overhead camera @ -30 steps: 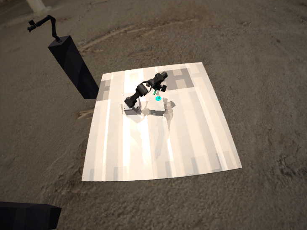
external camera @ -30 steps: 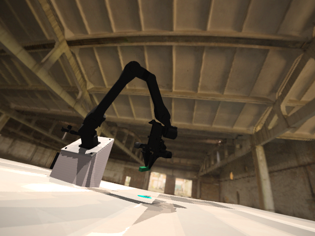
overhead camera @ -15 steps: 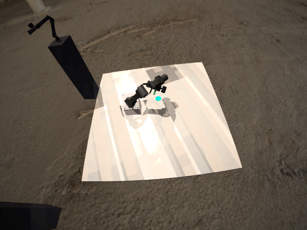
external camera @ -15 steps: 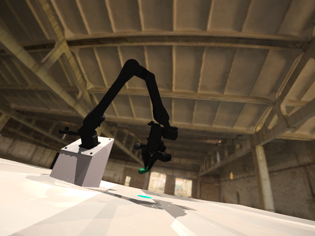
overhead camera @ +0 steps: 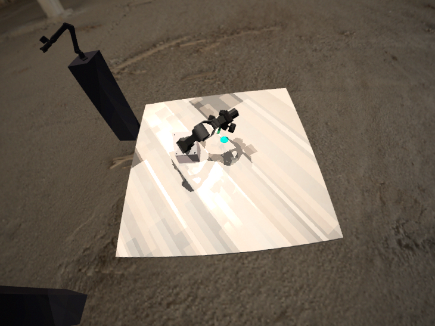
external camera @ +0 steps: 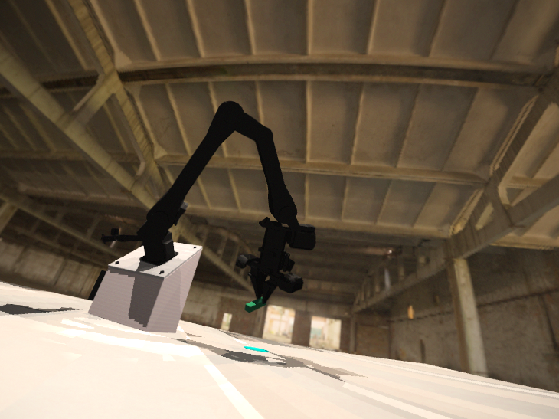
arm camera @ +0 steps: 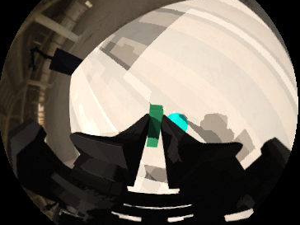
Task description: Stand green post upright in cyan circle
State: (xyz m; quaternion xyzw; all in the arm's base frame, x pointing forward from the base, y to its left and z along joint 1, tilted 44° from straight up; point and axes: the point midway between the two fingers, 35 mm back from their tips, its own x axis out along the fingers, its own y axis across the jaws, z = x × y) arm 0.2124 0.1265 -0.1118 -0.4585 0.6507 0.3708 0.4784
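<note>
My gripper tip is now 20 mm short of the cyan circle, 30 mm to the left of it and 110 mm above it. The rest, counted from my gripper tip: green post 10 mm behind, 20 mm to the right, 10 mm below.
</note>
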